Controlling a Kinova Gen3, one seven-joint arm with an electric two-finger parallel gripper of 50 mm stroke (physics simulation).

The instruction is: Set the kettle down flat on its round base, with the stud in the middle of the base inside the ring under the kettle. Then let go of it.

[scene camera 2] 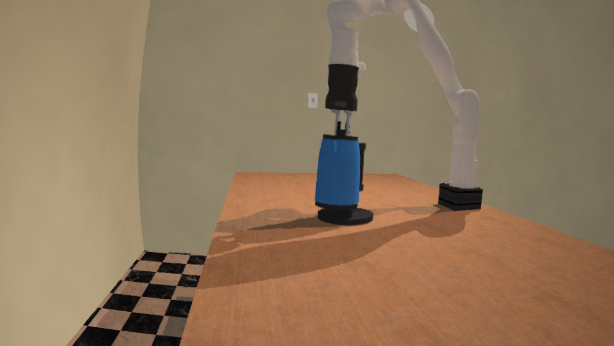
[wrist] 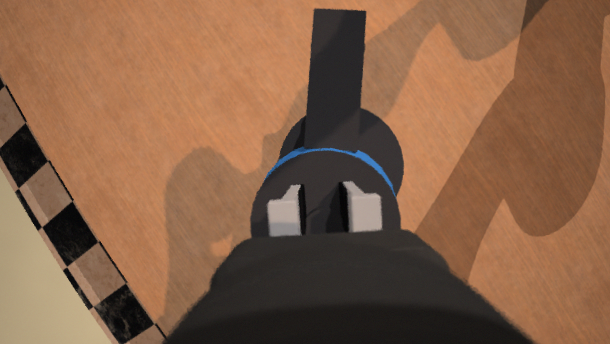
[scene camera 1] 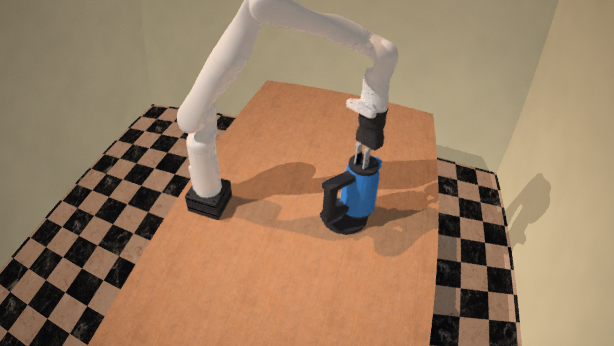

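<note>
The blue kettle (scene camera 1: 361,194) (scene camera 2: 337,172) (wrist: 326,167) is roughly upright, with a black lid and a black handle (scene camera 1: 330,200) (scene camera 2: 362,167) (wrist: 336,65). My gripper (scene camera 1: 362,165) (scene camera 2: 342,131) (wrist: 322,202) points down and is shut on the knob on its lid. The round black base (scene camera 1: 345,228) (scene camera 2: 359,216) (wrist: 389,145) lies on the table, close beneath the kettle. In scene camera 2 the kettle's bottom sits to the left of the base's middle, and more base shows at the right. Stud and ring are hidden; contact cannot be told.
The wooden table (scene camera 1: 260,290) (scene camera 2: 400,290) has its edge near the kettle, at the right in scene camera 1 and at the left in scene camera 2. The arm's black mount (scene camera 1: 208,202) (scene camera 2: 460,196) stands on the kettle's handle side. Shadows cross the table around the base.
</note>
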